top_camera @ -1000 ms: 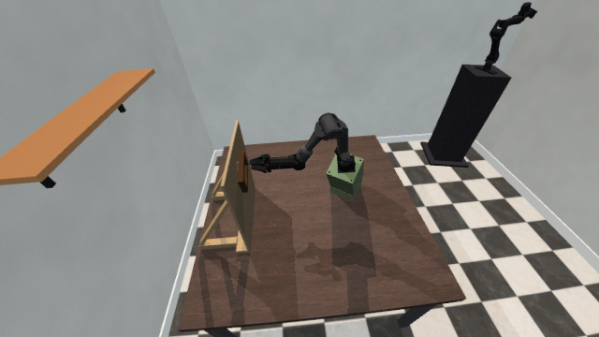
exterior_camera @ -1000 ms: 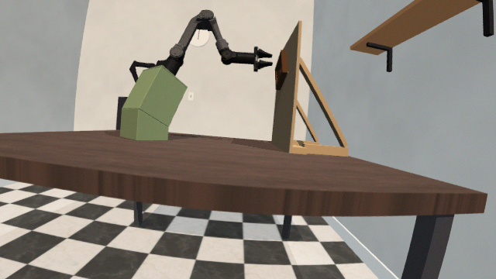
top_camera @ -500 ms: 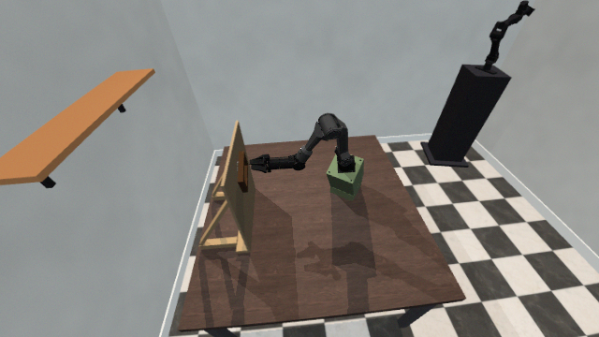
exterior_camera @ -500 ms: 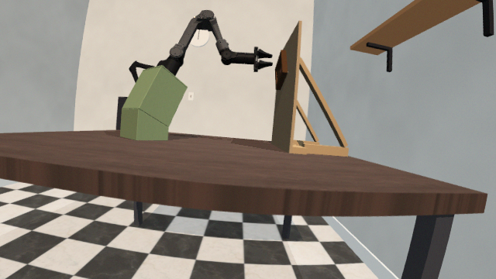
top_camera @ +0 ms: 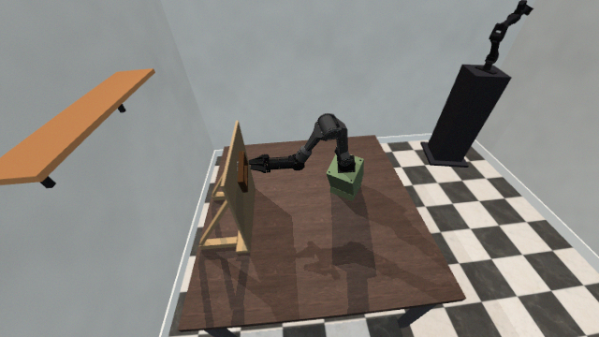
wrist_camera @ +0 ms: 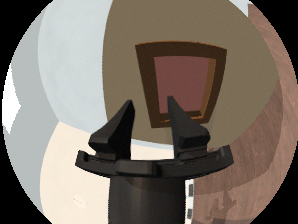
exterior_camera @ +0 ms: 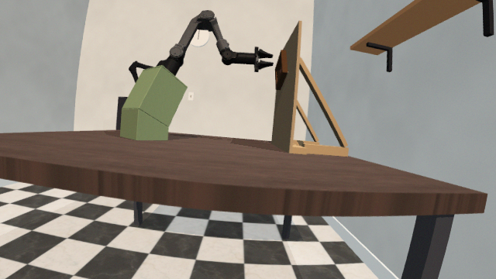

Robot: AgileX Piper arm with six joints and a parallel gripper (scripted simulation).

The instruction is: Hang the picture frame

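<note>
The brown picture frame is 60 mm ahead of my hand and 50 mm below it.
</note>
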